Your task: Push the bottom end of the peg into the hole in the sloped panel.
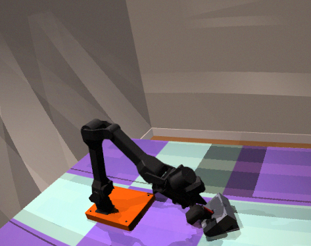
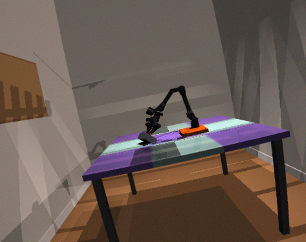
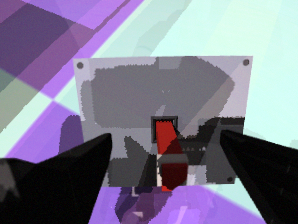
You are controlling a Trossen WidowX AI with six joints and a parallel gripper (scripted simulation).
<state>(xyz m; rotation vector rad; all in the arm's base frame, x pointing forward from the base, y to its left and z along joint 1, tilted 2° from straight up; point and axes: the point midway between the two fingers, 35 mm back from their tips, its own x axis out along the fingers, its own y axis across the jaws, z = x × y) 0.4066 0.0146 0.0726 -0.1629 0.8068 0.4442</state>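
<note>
Now: gripper tip 10 mm below the red peg and 10 mm past it. Round my gripper tip: sloped panel 40 mm below, 30 mm ahead, 10 mm to the left.
</note>
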